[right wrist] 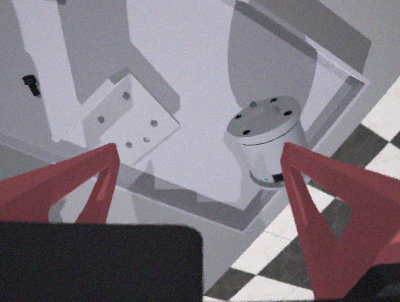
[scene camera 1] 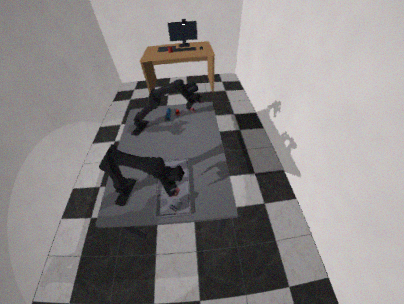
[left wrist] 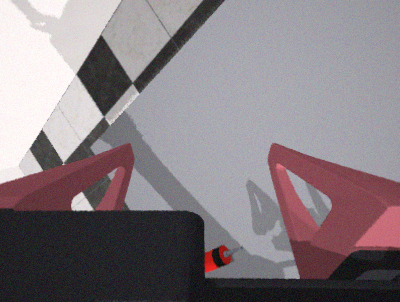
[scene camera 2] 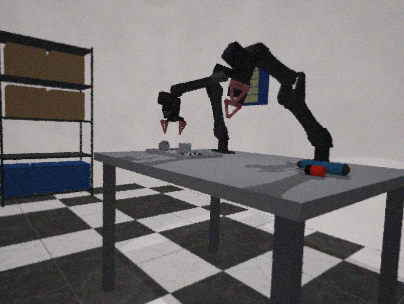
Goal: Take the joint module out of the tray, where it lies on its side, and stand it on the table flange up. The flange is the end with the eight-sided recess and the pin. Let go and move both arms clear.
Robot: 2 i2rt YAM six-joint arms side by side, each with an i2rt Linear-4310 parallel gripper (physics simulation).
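Frame: origin at the left arm's base, x ahead, y left, z up, level; centimetres.
Where they show: left gripper, fingertip midpoint: (scene camera 1: pixel 198 107) (left wrist: pixel 200 151) (scene camera 2: pixel 230 111); right gripper, fingertip midpoint: (right wrist: pixel 199 152) (scene camera 1: pixel 172 189) (scene camera 2: pixel 172 134); left arm's base at its link origin: (scene camera 1: pixel 140 128); right arm's base at its link origin: (scene camera 1: pixel 126 191) (scene camera 2: pixel 222 152).
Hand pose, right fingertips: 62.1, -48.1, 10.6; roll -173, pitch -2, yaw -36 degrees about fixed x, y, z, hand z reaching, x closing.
Observation:
Each offset is from my right fingertips to the top centre of the thing, as dx, dy, dz. "pt": to the spot under its first point. Level surfaces: height alone.
The joint module {+3.7, -6.3, -3.9} (right wrist: pixel 272 142) (scene camera 2: pixel 164 145), a pale grey cylinder, lies on its side in the tray {-4.9, +6.2, -9.0} (right wrist: pixel 200 207) (scene camera 1: pixel 191 200). In the right wrist view its flange end, with several dark holes, a shallow recess and a small pin, faces the upper left; a green light shows at its other end. My right gripper (right wrist: pixel 199 152) (scene camera 2: pixel 173 127) (scene camera 1: pixel 176 191) is open and empty, above the tray; the module is beneath and beyond its right-hand finger in the wrist view. My left gripper (left wrist: pixel 200 151) (scene camera 2: pixel 230 110) (scene camera 1: pixel 193 109) is open and empty, high above the table {dz -10.6} (scene camera 2: pixel 225 167).
A pale bracket (right wrist: pixel 145 127) (scene camera 2: pixel 185 147) with holes sits in the tray beside the module. A black screw {-11.2, +10.5, -9.1} (right wrist: pixel 31 85) lies at the upper left of the right wrist view. A red tool {-35.7, +76.5, -7.2} (left wrist: pixel 215 259) (scene camera 2: pixel 315 171) and a blue cylinder {pt -44.0, +76.5, -8.1} (scene camera 2: pixel 330 167) (scene camera 1: pixel 168 114) lie near the left arm.

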